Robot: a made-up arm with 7 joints. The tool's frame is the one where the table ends. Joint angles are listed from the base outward.
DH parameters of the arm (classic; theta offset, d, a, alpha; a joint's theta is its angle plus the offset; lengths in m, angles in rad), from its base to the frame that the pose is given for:
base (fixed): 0 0.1 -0.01 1.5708
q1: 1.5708 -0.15 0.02 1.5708
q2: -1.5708 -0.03 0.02 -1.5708
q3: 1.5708 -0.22 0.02 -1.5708
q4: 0 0.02 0.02 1.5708
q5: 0 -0.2 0.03 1.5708
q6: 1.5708 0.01 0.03 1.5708
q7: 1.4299 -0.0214 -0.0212 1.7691
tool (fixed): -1.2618 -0.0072 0 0
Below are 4 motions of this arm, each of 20 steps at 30 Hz.
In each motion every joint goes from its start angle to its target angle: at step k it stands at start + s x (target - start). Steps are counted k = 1, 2, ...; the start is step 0. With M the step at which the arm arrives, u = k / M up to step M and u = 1 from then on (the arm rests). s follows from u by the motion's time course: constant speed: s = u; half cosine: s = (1 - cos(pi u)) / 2; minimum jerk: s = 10 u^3 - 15 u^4 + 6 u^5.
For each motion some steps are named. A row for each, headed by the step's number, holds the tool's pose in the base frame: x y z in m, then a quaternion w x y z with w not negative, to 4 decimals.
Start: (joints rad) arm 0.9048 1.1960 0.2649 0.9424 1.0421 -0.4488 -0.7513
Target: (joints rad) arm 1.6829 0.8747 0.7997 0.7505 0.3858 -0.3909 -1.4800
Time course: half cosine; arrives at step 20
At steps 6, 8, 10, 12, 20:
6: 0.1197 0.4894 0.1162 0.1074 -0.0272 0.6664 -0.7373
8: 0.1237 0.4920 0.1200 0.1655 -0.0023 0.6034 -0.7801
10: 0.1296 0.4936 0.1244 0.2188 0.0288 0.5242 -0.8225
12: 0.1371 0.4937 0.1296 0.2593 0.0625 0.4372 -0.8589
20: 0.1586 0.4870 0.1482 0.2997 0.1403 0.2278 -0.9158

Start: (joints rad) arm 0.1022 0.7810 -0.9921 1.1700 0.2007 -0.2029 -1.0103
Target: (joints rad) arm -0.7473 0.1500 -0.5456 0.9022 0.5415 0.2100 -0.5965
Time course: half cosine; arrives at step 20
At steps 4, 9, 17, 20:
4: 0.0338 0.2900 -0.1929 0.7689 0.3310 -0.5470 -0.0018
9: -0.0458 0.2412 -0.2214 0.8903 0.3138 -0.3277 0.0391
17: -0.1902 0.1530 -0.1993 0.9550 0.2425 0.1046 0.1348
20: -0.2043 0.1432 -0.1919 0.9493 0.2324 0.1516 0.1477

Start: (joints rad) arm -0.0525 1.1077 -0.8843 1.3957 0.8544 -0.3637 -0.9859
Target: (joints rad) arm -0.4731 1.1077 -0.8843 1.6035 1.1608 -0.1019 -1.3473
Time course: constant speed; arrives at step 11
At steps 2, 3, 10, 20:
2: 0.0141 0.3473 -0.1172 0.7846 0.3449 -0.4501 0.2505
3: 0.0070 0.3441 -0.1177 0.7913 0.3597 -0.4220 0.2576
10: -0.0437 0.3219 -0.1130 0.8161 0.4665 -0.2119 0.2674
20: -0.0509 0.3187 -0.1111 0.8163 0.4814 -0.1807 0.2631

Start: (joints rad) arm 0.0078 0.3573 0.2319 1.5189 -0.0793 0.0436 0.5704
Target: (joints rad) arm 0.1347 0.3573 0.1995 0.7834 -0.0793 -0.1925 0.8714
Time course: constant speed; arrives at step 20
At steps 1, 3, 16, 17, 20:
1: 0.1111 0.2636 -0.1184 0.8246 0.0053 -0.5615 -0.0683
3: 0.1093 0.2666 -0.1292 0.8369 -0.0072 -0.5428 -0.0702
16: 0.0830 0.2786 -0.1916 0.8996 -0.1002 -0.4185 -0.0747
17: 0.0801 0.2790 -0.1956 0.9031 -0.1081 -0.4089 -0.0744
20: 0.0706 0.2796 -0.2070 0.9126 -0.1323 -0.3799 -0.0730

